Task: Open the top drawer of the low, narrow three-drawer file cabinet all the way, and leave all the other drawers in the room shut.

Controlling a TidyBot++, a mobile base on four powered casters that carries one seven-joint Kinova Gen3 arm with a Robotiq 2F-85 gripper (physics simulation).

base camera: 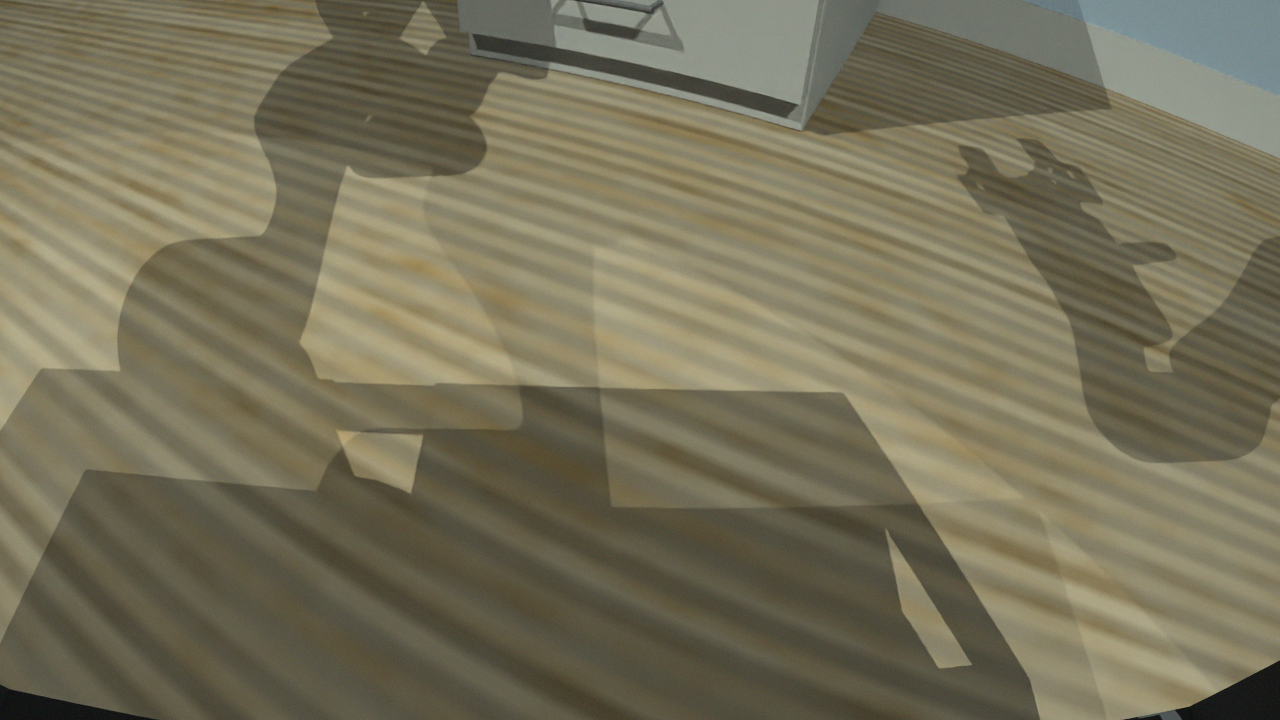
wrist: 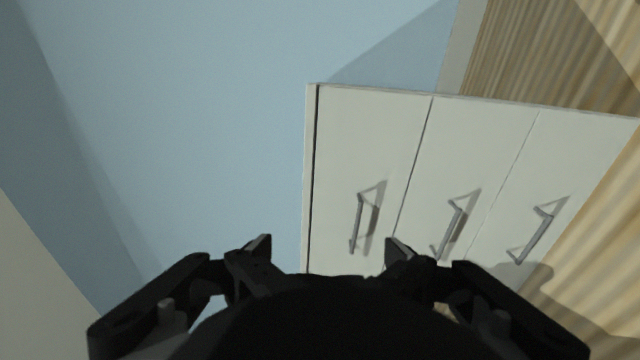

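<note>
The white file cabinet shows its lower front in the base camera view and, turned on its side, its three-drawer front in the wrist view. Its top drawer is the leftmost front there, with a grey bar handle. The middle drawer and the bottom drawer lie to the right, each with a similar handle. All three fronts look flush and shut. My gripper is open and empty, in front of the cabinet and apart from it. The top drawer's handle shows between the fingertips, nearer the right one.
A blue wall stands behind the cabinet, with a pale baseboard along it. The wooden floor lies in front of the cabinet and carries shadows of the arm and base. A pale surface shows at the wrist view's lower left.
</note>
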